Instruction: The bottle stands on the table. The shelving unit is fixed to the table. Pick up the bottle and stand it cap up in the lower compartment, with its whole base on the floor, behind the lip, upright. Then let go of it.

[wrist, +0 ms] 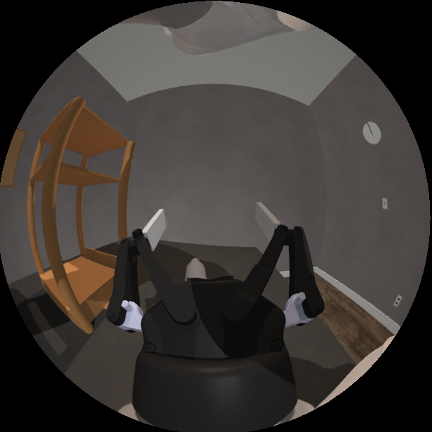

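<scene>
My gripper (209, 212) is open, its two pale finger pads wide apart with nothing between them. The pale bottle (195, 270) shows upright beyond the gripper body, a little left of the middle of the wrist view. Its cap and upper part show; its lower part is hidden behind the black gripper body. The orange-brown shelving unit (50, 200) stands at the left, with an upper board, a middle board and a lower compartment. The floor of the lower compartment (80, 282) and a raised lip show, and I see no object on it.
The dark table (100, 357) spreads under the gripper and the shelving unit. The shelving unit's posts rise to the left of my left finger. A grey wall (215, 150) is in the background, with a clock (372, 132) at the right. Wooden room floor (340, 305) shows at the lower right.
</scene>
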